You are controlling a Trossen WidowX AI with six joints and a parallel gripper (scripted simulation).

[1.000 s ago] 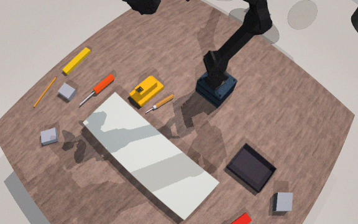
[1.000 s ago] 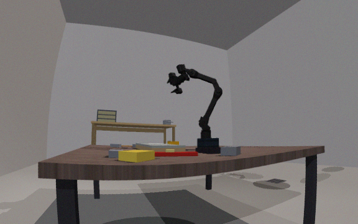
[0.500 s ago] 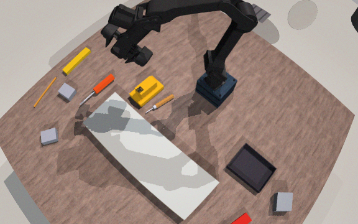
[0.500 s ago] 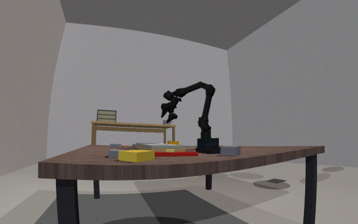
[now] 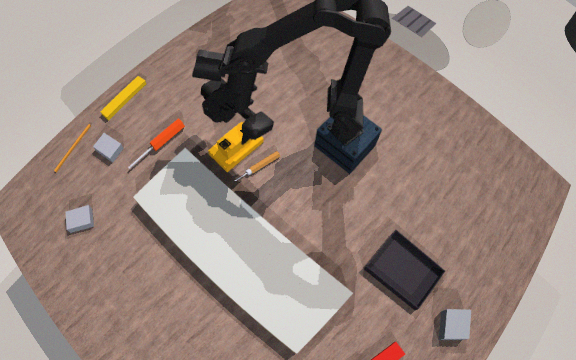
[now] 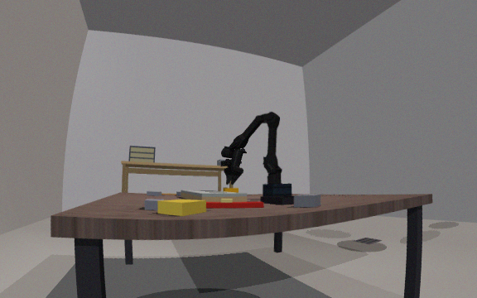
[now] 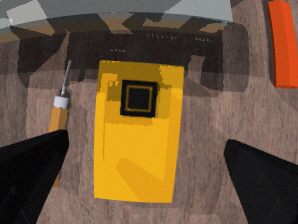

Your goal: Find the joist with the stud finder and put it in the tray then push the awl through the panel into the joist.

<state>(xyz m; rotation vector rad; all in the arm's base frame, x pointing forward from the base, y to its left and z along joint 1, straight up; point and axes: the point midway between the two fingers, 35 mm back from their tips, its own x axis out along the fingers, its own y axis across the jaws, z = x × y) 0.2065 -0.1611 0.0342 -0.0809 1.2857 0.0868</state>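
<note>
Now: the yellow stud finder 30 mm below my gripper tip, 10 mm to the left of it and 10 mm ahead of it. Also, from my gripper tip: yellow bar (350 mm to the right, 160 mm ahead, 70 mm below); then square indicator (20 mm below, 20 mm ahead, 10 mm to the left); then awl (80 mm to the left, 70 mm below).
</note>
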